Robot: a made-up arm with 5 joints. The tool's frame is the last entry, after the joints.
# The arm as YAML. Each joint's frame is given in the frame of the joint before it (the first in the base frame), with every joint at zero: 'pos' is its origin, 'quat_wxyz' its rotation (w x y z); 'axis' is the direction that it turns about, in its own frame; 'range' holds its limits. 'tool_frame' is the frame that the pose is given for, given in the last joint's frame.
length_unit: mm
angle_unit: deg
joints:
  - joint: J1
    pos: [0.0, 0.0, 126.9]
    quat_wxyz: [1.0, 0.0, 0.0, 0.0]
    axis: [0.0, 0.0, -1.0]
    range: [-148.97, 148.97]
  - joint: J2
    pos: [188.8, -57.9, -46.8]
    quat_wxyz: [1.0, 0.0, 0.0, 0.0]
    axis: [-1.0, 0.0, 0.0]
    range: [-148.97, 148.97]
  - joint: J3
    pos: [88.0, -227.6, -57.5]
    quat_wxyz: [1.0, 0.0, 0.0, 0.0]
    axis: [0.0, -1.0, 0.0]
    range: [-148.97, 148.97]
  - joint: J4
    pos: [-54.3, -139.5, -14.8]
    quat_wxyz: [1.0, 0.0, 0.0, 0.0]
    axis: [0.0, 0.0, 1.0]
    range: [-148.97, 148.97]
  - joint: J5
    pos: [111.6, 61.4, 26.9]
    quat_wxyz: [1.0, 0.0, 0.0, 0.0]
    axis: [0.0, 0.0, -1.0]
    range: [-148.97, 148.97]
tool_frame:
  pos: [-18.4, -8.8, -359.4]
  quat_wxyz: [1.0, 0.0, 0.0, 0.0]
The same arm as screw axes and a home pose.
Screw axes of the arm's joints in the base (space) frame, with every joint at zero. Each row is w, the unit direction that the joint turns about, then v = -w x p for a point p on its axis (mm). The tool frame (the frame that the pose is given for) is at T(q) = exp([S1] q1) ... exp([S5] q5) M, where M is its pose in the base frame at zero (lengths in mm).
S1 = (0, 0, -1, 0, 0, 0)
S2 = (-1, 0, 0, 0, -80.1, -57.9)
S3 = (0, -1, 0, 22.6, 0, -276.8)
S4 = (0, 0, 1, -425, -222.5, 0)
S5 = (0, 0, -1, 363.6, 334.1, 0)
M: xyz 315.7 -372.4 -324.7 (mm) rpy 0 0 0 (deg, as in URDF)
Joint limits (deg, base to tool): -148.97..148.97 -148.97..148.97 -148.97..148.97 -148.97..148.97 -148.97..148.97

